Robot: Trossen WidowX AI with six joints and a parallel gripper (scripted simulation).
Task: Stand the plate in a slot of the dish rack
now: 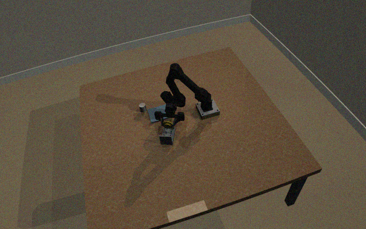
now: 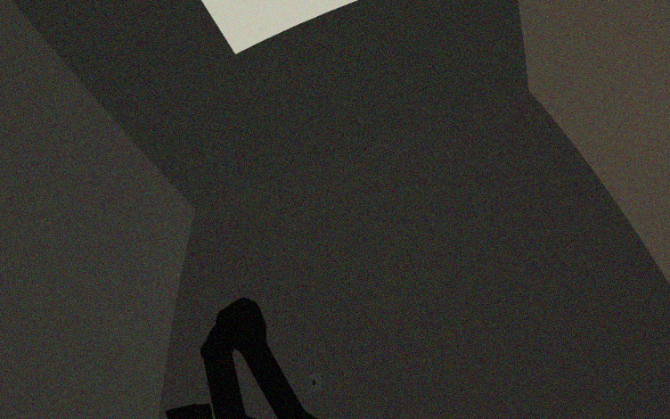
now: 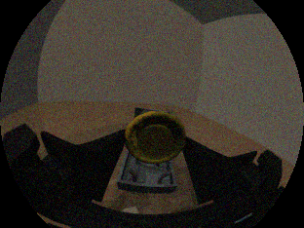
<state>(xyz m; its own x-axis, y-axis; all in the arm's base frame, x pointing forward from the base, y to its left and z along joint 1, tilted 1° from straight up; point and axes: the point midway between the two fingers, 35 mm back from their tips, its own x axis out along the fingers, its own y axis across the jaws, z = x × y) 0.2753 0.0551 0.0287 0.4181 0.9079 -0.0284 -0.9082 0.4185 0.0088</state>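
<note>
Now: gripper tip 1 cm to the left of the yellow plate. Round my gripper tip: grey dish rack: 1 cm ahead, 2 cm to the left, 5 cm below; then light blue mat: 1 cm ahead, 19 cm to the right, 7 cm below; then blue spoon: 9 cm behind, 21 cm to the right, 7 cm below.
</note>
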